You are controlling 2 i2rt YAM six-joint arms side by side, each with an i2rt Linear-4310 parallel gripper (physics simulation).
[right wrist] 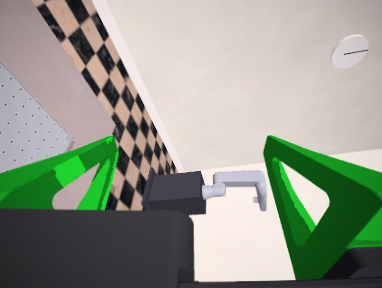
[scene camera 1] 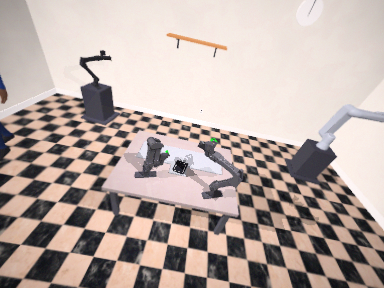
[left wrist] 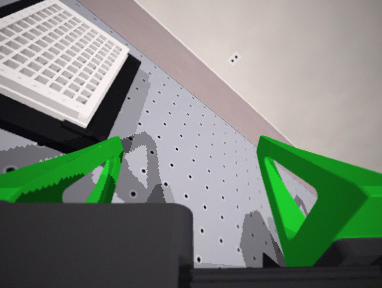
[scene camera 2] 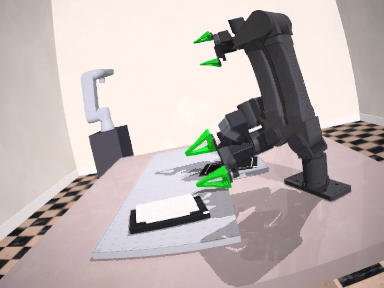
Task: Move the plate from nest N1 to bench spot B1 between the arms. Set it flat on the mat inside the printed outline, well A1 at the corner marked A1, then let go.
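Seen in the pictures: left gripper, fingertip midpoint: (left wrist: 190,143) (scene camera 2: 190,169); right gripper, fingertip midpoint: (right wrist: 190,144) (scene camera 1: 212,142) (scene camera 2: 196,53); left arm's base, link origin: (scene camera 1: 145,174) (scene camera 2: 316,186); right arm's base, link origin: (scene camera 1: 212,194).
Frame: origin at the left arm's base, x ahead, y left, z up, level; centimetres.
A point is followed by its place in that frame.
The white well plate (scene camera 2: 167,206) @(x 32.1, y -9.3, z 3.7 cm) (left wrist: 60,60) @(x 30.7, y -9.5, z 3.8 cm) lies in a black nest (scene camera 2: 170,222) @(x 33.3, y -3.5, z 2.3 cm) (left wrist: 30,122) @(x 25.0, y -9.5, z 2.5 cm) on the perforated board. The plate cannot be made out in scene camera 1. The black mat (scene camera 1: 180,166) @(x 7.7, y -35.2, z 1.5 cm) (scene camera 2: 245,164) @(x 3.6, y -31.1, z 1.5 cm) with a printed white outline lies between the arms; the left gripper partly covers it in scene camera 2. My left gripper (scene camera 2: 192,170) @(x 23.2, y -18.6, z 7.7 cm) (left wrist: 190,143) @(x 23.2, y -18.6, z 7.7 cm) is open and empty, above the board, with the plate beyond its left-hand finger in the left wrist view. My right gripper (scene camera 2: 197,53) @(x 1.8, y -58.9, z 38.9 cm) (right wrist: 190,144) @(x 1.8, y -58.9, z 38.9 cm) is open and empty, high above the table and away from the plate.
The light perforated board (scene camera 2: 150,241) @(x 38.5, y 0.8, z 1.3 cm) (left wrist: 200,150) @(x 29.4, y -26.2, z 1.3 cm) (right wrist: 22,115) @(x 19.5, y -73.2, z 1.3 cm) lies on the pinkish table (scene camera 1: 155,186) @(x -14.4, y -8.3, z 0.0 cm) (scene camera 2: 65,232) @(x 58.1, y -17.8, z 0.0 cm). Both arms stand on this table. A grey robot on a dark pedestal (scene camera 1: 311,160) (scene camera 2: 112,150) and a black robot on another pedestal (scene camera 1: 98,102) stand apart from it.
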